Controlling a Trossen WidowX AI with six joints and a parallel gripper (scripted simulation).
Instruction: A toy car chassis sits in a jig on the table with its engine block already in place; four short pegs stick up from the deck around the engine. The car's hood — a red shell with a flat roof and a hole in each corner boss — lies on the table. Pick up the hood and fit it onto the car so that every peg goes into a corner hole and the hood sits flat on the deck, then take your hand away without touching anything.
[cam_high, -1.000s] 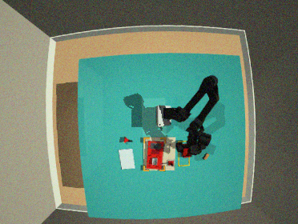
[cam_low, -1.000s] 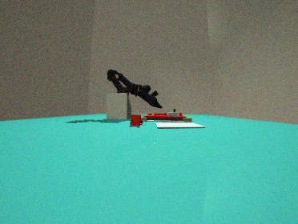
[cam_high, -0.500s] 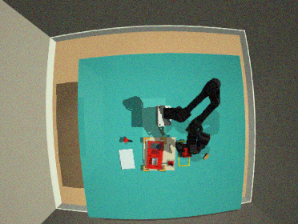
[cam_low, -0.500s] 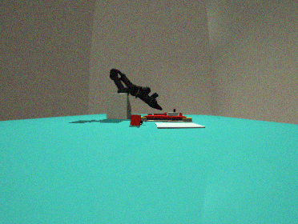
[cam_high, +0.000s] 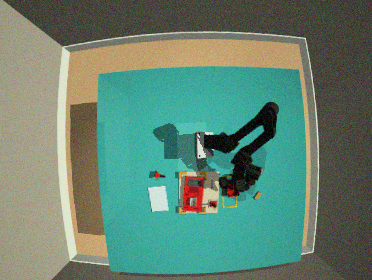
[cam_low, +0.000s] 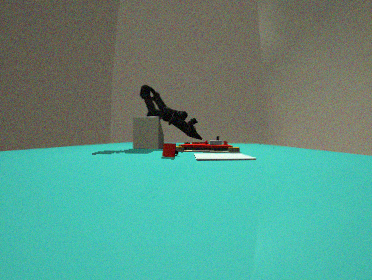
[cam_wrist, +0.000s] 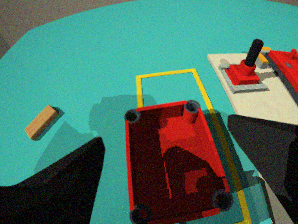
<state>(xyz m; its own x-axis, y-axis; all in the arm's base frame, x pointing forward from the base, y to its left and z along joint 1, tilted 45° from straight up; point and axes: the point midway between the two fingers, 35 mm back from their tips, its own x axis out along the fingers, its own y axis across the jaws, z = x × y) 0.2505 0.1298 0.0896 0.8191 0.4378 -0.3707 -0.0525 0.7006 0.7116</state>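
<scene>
My gripper tip is now 1 cm past the hood and 4 cm above it. Also, from my gripper tip: grey cylinder (10 cm behind, 16 cm to the left, 4 cm below); then tan block (5 cm ahead, 16 cm to the left, 4 cm below); then white flat plate (5 cm ahead, 43 cm to the right, 4 cm below).
</scene>
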